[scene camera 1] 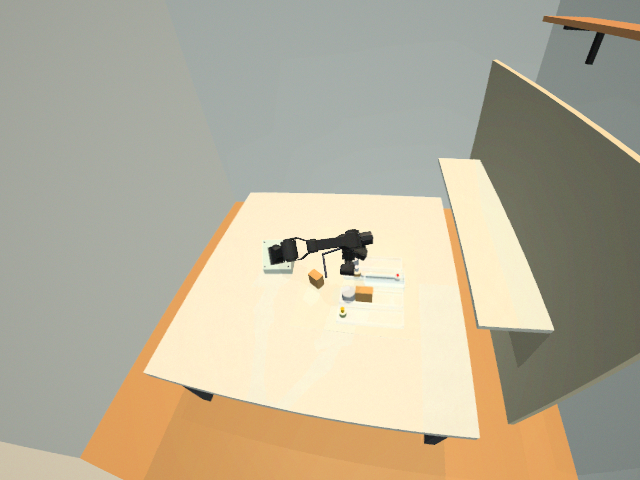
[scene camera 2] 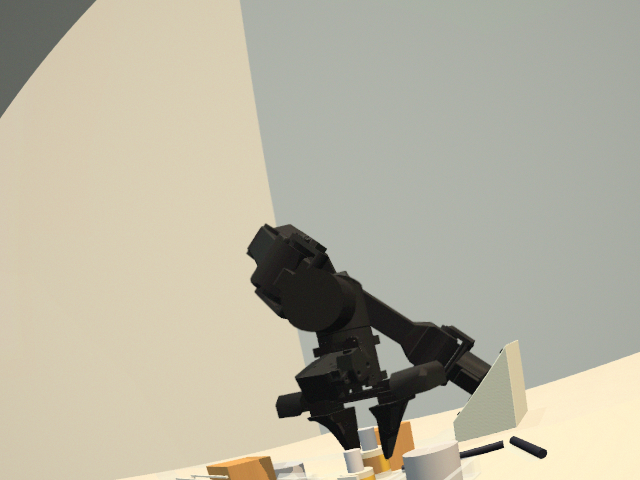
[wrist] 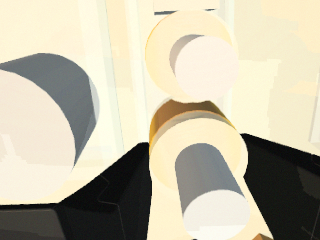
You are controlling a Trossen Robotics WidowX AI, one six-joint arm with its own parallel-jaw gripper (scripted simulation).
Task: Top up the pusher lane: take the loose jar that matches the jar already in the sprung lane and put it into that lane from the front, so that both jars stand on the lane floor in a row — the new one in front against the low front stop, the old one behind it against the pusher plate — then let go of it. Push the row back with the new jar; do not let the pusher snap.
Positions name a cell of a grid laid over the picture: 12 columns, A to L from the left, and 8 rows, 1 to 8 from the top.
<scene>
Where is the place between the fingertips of my gripper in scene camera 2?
H8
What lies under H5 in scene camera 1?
A clear lane.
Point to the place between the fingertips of my gripper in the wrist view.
At H5
</scene>
